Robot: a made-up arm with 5 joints. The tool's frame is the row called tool.
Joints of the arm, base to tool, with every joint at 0 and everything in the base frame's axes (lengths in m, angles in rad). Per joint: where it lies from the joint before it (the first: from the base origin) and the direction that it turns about. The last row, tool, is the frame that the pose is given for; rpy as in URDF.
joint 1: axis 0 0 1 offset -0.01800 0.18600 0.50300
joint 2: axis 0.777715 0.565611 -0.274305 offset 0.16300 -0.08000 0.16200
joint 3: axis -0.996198 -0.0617 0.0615 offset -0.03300 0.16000 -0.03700
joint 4: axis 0 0 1 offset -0.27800 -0.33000 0.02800
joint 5: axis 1 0 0 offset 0.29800 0.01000 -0.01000
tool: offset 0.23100 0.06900 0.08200 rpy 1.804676 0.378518 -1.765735
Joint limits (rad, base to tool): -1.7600..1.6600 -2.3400..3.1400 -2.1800..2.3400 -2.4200..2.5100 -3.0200..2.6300
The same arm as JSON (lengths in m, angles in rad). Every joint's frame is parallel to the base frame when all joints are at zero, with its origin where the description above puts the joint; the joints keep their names.
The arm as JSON. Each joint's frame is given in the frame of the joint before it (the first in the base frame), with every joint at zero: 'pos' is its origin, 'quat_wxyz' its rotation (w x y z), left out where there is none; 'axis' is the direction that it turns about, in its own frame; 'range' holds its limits. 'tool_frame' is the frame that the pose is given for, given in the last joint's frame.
{
  "length_unit": "m",
  "angle_unit": "rad",
  "joints": [
    {
      "joint": "joint 1",
      "pos": [
        -0.018,
        0.186,
        0.503
      ],
      "axis": [
        0.0,
        0.0,
        1.0
      ],
      "range": [
        -1.76,
        1.66
      ]
    },
    {
      "joint": "joint 2",
      "pos": [
        0.163,
        -0.08,
        0.162
      ],
      "axis": [
        0.777715,
        0.565611,
        -0.274305
      ],
      "range": [
        -2.34,
        3.14
      ]
    },
    {
      "joint": "joint 3",
      "pos": [
        -0.033,
        0.16,
        -0.037
      ],
      "axis": [
        -0.996198,
        -0.0617,
        0.0615
      ],
      "range": [
        -2.18,
        2.34
      ]
    },
    {
      "joint": "joint 4",
      "pos": [
        -0.278,
        -0.33,
        0.028
      ],
      "axis": [
        0.0,
        0.0,
        1.0
      ],
      "range": [
        -2.42,
        2.51
      ]
    },
    {
      "joint": "joint 5",
      "pos": [
        0.298,
        0.01,
        -0.01
      ],
      "axis": [
        1.0,
        0.0,
        0.0
      ],
      "range": [
        -3.02,
        2.63
      ]
    }
  ],
  "tool_frame": {
    "pos": [
      0.231,
      0.069,
      0.082
    ],
    "quat_wxyz": [
      0.272431,
      0.579469,
      -0.521431,
      -0.56401
    ]
  }
}

